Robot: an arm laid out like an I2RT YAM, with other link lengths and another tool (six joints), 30 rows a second.
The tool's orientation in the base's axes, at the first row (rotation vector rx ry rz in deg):
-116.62, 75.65, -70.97
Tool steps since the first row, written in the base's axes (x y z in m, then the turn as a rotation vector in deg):
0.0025, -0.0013, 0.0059, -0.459, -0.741, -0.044
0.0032, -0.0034, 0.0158, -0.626, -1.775, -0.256
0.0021, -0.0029, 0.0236, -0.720, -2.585, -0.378
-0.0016, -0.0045, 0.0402, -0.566, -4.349, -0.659
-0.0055, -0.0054, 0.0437, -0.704, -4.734, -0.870
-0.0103, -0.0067, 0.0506, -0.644, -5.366, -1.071
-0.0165, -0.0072, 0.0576, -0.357, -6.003, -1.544
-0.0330, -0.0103, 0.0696, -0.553, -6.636, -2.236
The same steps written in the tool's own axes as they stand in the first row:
0.0042, -0.0049, -0.0008, 0.559, 0.610, -0.278
0.0106, -0.0115, -0.0051, 1.345, 1.328, -0.186
0.0136, -0.0168, -0.0101, 1.986, 1.841, -0.107
0.0219, -0.0262, -0.0217, 3.430, 2.785, 0.379
0.0237, -0.0264, -0.0267, 3.651, 3.187, 0.417
0.0272, -0.0283, -0.0342, 4.124, 3.596, 0.648
0.0299, -0.0300, -0.0430, 4.512, 4.089, 1.211
0.0355, -0.0289, -0.0628, 4.724, 4.984, 1.479

